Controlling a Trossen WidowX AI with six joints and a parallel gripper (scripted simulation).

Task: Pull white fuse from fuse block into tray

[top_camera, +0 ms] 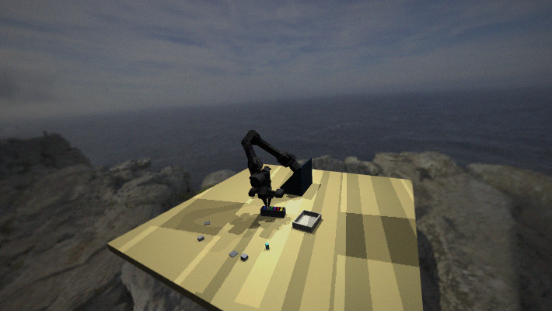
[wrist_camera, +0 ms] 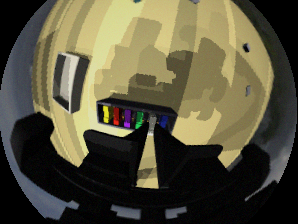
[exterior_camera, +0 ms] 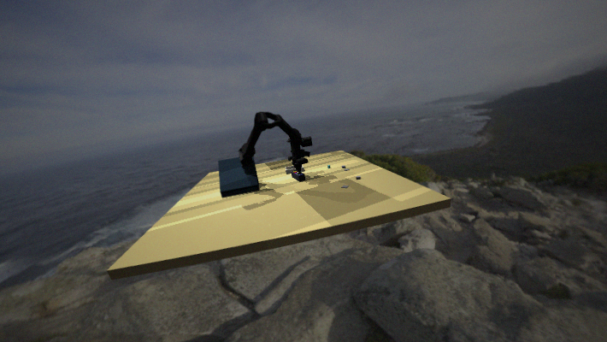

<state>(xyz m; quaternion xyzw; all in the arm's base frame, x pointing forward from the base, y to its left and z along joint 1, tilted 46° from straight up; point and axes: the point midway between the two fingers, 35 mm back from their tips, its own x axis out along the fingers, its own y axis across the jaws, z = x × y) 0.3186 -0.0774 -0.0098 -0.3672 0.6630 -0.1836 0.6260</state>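
The tray lies 1 cm behind my gripper tip, 23 cm to the left of it and 4 cm below it. Round my gripper tip: white fuse 1 cm below; teal cylinder 23 cm ahead, 14 cm to the left, 4 cm below.
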